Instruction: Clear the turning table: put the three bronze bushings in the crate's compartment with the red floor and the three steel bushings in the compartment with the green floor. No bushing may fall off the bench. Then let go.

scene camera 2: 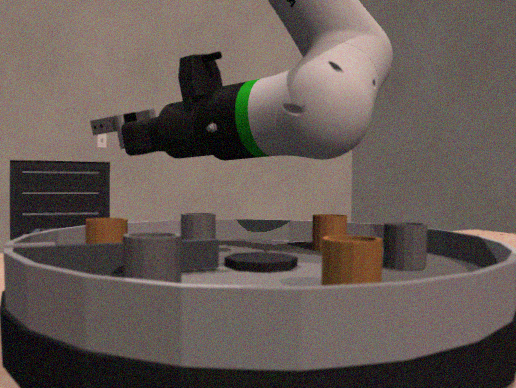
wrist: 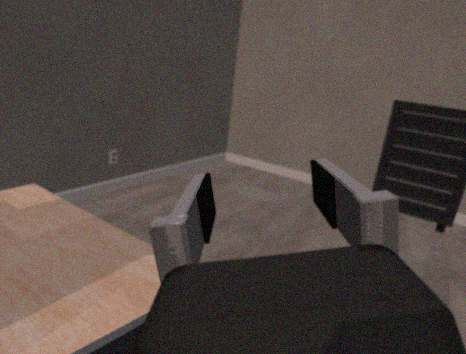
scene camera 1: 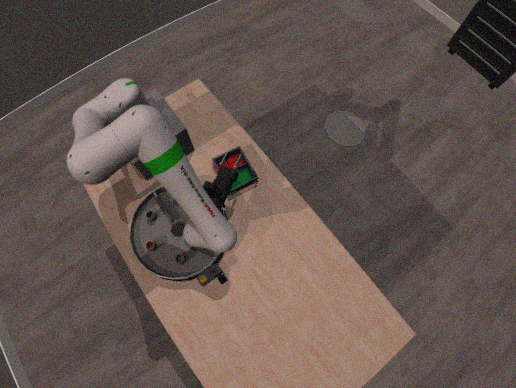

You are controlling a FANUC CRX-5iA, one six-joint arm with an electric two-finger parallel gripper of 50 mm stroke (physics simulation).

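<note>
Three bronze bushings [scene camera 2: 106, 231] [scene camera 2: 330, 231] [scene camera 2: 352, 261] and three steel bushings [scene camera 2: 152, 257] [scene camera 2: 198, 227] [scene camera 2: 405, 246] stand upright on the turning table [scene camera 1: 175, 278] [scene camera 2: 250, 320]. In scene camera 1, one bronze bushing [scene camera 1: 151, 245] and two steel bushings [scene camera 1: 151, 216] [scene camera 1: 181, 258] show; the arm hides part of the table. The crate [scene camera 1: 249, 163] has a red-floored compartment [scene camera 1: 232, 161] and a green-floored compartment [scene camera 1: 244, 176], both partly hidden by the gripper. My gripper [scene camera 1: 231, 160] [scene camera 2: 100, 131] [wrist: 262, 187] is open and empty, tilted toward horizontal, beyond the turning table and raised above its rim.
A grey bar [scene camera 2: 200, 255] lies across part of the turning table, near its dark round hub [scene camera 2: 261, 261]. A small box with a yellow top [scene camera 1: 202, 278] sits beside the table's rim. The bench [scene camera 1: 280, 280] [wrist: 65, 250] has open edges. A dark cabinet [scene camera 1: 485, 45] [scene camera 2: 60, 202] [wrist: 425, 160] stands beyond it.
</note>
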